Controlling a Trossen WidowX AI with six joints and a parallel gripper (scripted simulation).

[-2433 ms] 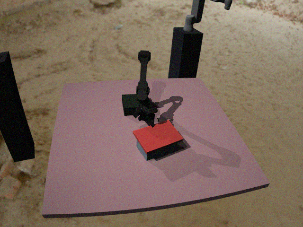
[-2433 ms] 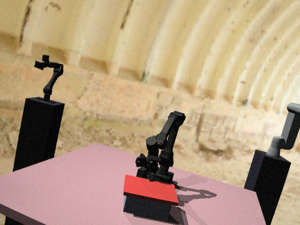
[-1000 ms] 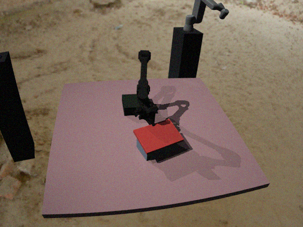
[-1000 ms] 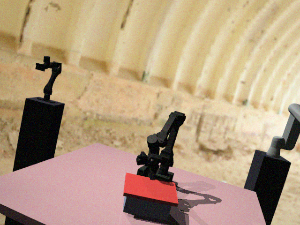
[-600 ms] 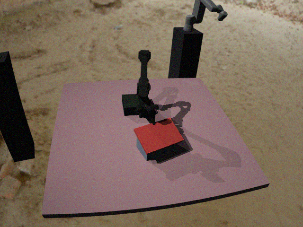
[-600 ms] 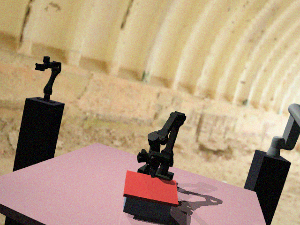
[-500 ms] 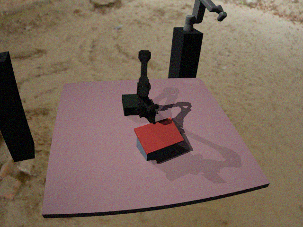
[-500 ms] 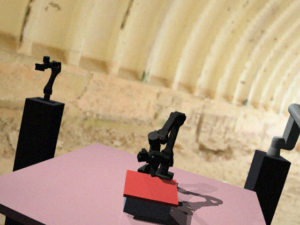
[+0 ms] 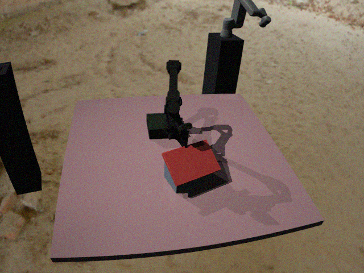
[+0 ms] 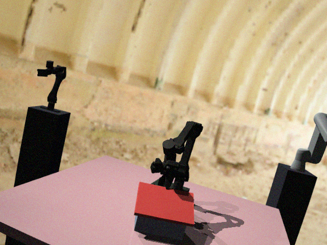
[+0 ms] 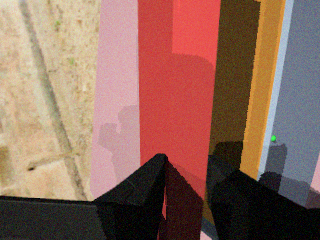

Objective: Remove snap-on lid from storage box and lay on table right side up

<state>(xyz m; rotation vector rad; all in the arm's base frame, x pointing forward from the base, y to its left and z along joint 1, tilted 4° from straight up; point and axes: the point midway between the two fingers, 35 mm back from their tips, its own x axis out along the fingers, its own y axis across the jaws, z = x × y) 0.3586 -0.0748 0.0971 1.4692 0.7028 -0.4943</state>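
The red lid lies 70 mm ahead of my gripper tip, 30 mm below it and 10 mm to the left of it. The rest, counted from my gripper tip: storage box 110 mm below, 50 mm ahead.
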